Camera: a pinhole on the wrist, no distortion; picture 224 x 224 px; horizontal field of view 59.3 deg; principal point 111.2 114.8 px. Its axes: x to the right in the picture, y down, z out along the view. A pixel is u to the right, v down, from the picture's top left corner.
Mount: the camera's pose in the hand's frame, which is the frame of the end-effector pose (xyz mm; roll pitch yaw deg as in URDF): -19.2 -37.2 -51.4 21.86 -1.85 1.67
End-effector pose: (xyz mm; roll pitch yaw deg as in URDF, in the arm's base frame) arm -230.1 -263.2 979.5 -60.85 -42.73 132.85
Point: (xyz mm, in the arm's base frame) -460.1 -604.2 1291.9
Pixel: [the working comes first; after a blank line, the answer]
In the camera's frame: 179.2 174.2 510.2

180.3 182.0
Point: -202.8 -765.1 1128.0
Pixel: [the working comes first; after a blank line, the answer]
In the camera's frame: -151.1 76.2 527.6

54.9 143.2
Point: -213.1 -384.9 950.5
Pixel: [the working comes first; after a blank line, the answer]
In the camera's frame: -69.2 81.5 116.0

outside the picture
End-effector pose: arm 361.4 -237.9 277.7 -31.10 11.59 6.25
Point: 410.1 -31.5 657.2
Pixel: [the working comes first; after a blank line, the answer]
In the camera's frame: 28.3 188.4 446.5

123.7 197.8
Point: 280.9 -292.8 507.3
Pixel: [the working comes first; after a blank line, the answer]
In the camera's frame: -107.6 -20.5 233.5

20.5 97.5
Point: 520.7 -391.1 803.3
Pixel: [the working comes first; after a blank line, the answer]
In the camera's frame: 54.9 -202.9 542.0

131.1 41.2
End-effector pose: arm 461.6 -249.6 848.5 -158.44 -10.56 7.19
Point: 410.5 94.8 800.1
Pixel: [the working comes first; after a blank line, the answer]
In the camera's frame: 2.2 -167.4 306.7

112.6 7.4
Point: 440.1 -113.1 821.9
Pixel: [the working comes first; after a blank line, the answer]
In the camera's frame: 11.8 -29.6 147.0

127.0 75.2
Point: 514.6 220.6 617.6
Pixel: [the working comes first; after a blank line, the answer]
In the camera's frame: 92.2 -113.5 528.0

145.5 72.5
